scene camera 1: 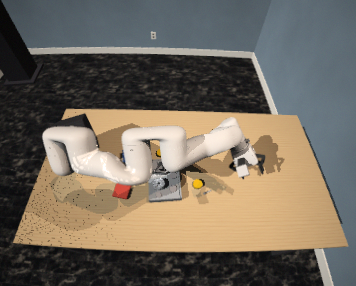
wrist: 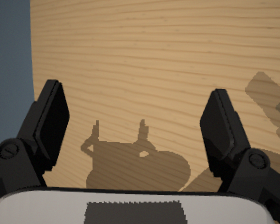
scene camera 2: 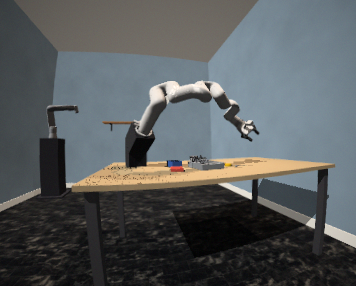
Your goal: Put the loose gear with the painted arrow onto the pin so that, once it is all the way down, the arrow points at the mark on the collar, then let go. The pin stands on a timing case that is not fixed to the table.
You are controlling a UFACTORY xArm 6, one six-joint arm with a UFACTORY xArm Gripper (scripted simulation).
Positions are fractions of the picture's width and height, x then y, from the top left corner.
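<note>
In the wrist view I can see my gripper (wrist: 0.49, 0.45), while the timing case is out of frame in that wrist view. Scene camera 1 is where I find the timing case (scene camera 1: 0.45, 0.60).
</note>
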